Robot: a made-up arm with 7 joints. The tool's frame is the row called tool.
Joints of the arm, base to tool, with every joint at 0 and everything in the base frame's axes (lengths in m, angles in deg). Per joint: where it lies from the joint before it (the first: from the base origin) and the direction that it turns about. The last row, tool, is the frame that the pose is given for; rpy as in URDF.
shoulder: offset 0 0 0.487 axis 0 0 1
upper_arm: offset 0 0 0 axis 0 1 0
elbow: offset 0 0 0.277 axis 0 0 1
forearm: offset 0.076 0 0 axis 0 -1 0
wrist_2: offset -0.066 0 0.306 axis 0 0 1
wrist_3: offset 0 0 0 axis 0 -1 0
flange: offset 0.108 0 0 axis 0 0 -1
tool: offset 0 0 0 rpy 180 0 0
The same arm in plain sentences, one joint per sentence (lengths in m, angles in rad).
The arm has seven revolute joints in a row. What follows holds with every joint at zero, and every direction is one of the base frame's. The first joint sits 0.487 m along +z from the base frame's origin and rotates about +z. The second joint sits at the same point as the first joint and rotates about +y. The third joint sits 0.277 m along +z from the second joint and rotates about +z. The fourth joint sits 0.076 m along +x from the third joint and rotates about -y. The fifth joint sits 0.066 m along -x and 0.306 m along +z from the fourth joint and rotates about +z. The sixth joint sits at the same point as the fifth joint and rotates about -y. The seventh joint sits 0.108 m along +x from the sixth joint and rotates about -z. The tool frame, which is the frame that the pose is given for, sits at the same point as the seventh joint; its axes are the base frame's turned by roll 3.1416, pitch 0 and yaw 0 rad (as in URDF: about the fixed x, then y, then z).
